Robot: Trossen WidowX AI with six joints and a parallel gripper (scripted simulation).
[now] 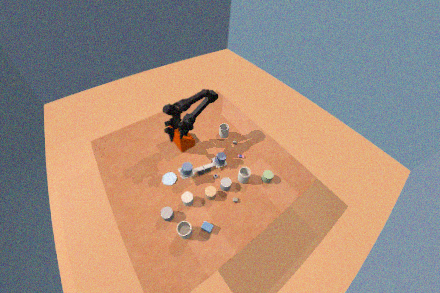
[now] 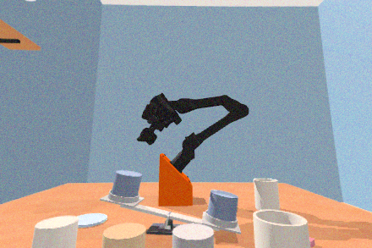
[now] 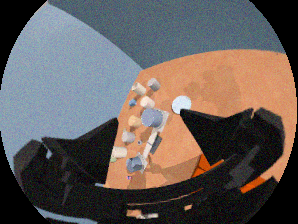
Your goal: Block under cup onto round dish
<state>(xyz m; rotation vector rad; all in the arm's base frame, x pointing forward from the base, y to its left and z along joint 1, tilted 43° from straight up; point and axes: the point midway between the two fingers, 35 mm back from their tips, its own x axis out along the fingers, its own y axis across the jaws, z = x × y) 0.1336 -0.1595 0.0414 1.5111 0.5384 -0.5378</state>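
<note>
The pale green block is 160 mm ahead of my gripper tip, 250 mm to the left of it and 220 mm below it. The rest, counted from my gripper tip: pink-blue block (190 mm ahead, 420 mm to the left, 250 mm below); then round pale blue dish (80 mm ahead, 130 mm to the right, 260 mm below); then blue block (500 mm ahead, 70 mm to the right, 240 mm below).
</note>
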